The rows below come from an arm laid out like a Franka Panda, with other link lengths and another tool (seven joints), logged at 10 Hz.
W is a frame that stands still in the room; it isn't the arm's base.
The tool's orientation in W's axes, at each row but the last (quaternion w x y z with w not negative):
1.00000, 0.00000, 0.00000, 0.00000
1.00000, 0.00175, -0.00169, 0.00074
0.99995, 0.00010, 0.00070, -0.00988
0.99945, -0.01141, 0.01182, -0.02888
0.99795, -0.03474, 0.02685, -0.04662
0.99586, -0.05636, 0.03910, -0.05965
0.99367, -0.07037, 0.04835, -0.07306
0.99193, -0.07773, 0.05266, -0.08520
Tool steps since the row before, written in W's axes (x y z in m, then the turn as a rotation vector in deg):
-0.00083, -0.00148, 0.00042, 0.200, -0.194, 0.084
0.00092, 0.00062, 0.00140, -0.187, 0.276, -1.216
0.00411, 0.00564, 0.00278, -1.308, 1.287, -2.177
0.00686, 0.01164, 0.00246, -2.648, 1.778, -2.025
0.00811, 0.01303, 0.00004, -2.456, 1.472, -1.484
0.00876, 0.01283, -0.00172, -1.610, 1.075, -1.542
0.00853, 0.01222, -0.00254, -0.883, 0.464, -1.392
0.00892, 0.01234, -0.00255, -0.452, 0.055, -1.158
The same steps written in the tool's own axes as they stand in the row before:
-0.00083, -0.00148, 0.00042, 0.200, -0.194, 0.084
0.00093, 0.00062, 0.00139, -0.191, 0.272, -1.216
0.00399, 0.00572, 0.00278, -1.330, 1.260, -2.179
0.00612, 0.01195, 0.00288, -2.699, 1.670, -2.049
0.00682, 0.01368, 0.00137, -2.507, 1.345, -1.519
0.00721, 0.01386, 0.00042, -1.616, 1.057, -1.548
0.00676, 0.01352, 0.00003, -0.821, 0.537, -1.404
0.00679, 0.01386, 0.00034, -0.347, 0.170, -1.183

